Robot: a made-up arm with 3 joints.
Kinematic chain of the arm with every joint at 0, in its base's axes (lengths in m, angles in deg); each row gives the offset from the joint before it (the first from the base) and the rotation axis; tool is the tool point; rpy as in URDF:
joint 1: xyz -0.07 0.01 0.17 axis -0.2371 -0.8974 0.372
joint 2: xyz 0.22 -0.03 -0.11 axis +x
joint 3: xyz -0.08 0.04 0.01 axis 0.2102 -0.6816 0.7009
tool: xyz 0.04 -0.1 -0.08 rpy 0 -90 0
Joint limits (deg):
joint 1: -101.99..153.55
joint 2: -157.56..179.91
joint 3: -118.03..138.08
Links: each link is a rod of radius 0.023 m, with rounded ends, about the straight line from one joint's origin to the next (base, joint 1, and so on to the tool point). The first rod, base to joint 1, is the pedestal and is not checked.
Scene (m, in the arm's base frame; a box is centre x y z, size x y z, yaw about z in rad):
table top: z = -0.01
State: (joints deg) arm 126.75 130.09 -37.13
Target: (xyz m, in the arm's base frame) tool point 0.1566 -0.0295 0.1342
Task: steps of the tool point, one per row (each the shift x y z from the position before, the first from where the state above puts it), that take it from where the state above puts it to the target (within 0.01 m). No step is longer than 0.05 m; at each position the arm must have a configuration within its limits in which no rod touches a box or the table.
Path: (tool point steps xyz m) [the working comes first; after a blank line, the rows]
Joints at the target: 50.74 22.04 -31.37
Straight joint move there: clear.

1: 0.0357 -0.0047 0.0051
2: 0.0356 -0.0122 -0.0005
3: 0.0331 -0.0192 -0.0066
4: 0.0281 -0.0250 -0.0126
5: 0.0211 -0.0293 -0.0178
6: 0.0125 -0.0317 -0.0214
7: 0.0032 -0.0321 -0.0230
8: -0.0056 -0.0306 -0.0227

